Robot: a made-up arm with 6 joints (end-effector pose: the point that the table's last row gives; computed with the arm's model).
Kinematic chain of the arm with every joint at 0, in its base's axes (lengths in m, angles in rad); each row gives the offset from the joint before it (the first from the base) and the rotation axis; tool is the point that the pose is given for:
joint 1: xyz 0 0 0.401 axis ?
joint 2: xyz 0 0 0 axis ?
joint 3: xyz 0 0 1.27 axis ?
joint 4: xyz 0 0 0 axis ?
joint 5: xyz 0.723 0 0 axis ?
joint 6: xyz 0 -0.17 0 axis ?
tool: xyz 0 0 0
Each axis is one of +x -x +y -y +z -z.
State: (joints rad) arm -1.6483 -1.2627 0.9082 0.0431 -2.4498 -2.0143
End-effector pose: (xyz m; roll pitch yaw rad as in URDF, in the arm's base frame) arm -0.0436 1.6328 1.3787 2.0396 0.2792 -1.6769
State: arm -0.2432 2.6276 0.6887 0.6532 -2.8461 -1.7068
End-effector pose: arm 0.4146 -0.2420 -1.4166 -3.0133 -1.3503 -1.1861
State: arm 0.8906 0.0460 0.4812 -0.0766 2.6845 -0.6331
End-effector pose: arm 0.5843 0.4528 1.9627 -2.5780 -0.0207 -2.2172
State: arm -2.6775 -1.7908 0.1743 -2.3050 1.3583 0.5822
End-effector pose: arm 1.3035 0.5251 0.8398 2.8837 -0.4626 2.6600
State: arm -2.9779 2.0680 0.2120 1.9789 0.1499 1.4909
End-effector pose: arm -1.0373 -0.2397 -0.9424 -0.6966 1.2004 -0.2246
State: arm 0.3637 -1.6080 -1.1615 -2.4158 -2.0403 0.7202
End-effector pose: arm -0.5763 -0.0833 0.5642 -0.0058 -0.4184 2.8006
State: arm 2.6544 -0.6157 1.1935 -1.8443 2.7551 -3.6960
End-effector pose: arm 0.6370 -0.3894 2.1790 1.0453 1.0675 1.8026
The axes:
joint 1: +z
joint 2: +y
joint 3: -y
joint 4: -x
joint 5: -y
joint 6: -x

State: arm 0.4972 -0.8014 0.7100 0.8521 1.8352 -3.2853
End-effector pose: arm -0.8230 -0.5740 2.0139 0.1896 0.2250 2.7978
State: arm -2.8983 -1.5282 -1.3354 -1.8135 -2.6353 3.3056
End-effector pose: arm 0.5219 0.0875 0.4317 -2.0391 0.0532 -0.2476
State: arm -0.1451 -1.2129 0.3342 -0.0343 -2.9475 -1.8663
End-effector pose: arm -1.1789 0.0006 1.5685 1.8711 1.4004 -0.1061
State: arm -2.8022 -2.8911 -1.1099 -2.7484 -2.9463 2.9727
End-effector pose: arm 0.4315 -0.0142 -0.1087 1.7462 1.4907 -1.6102
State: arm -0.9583 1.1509 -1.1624 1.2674 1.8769 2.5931
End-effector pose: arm 0.4128 -0.6759 0.2764 -1.8914 -0.0294 0.1859
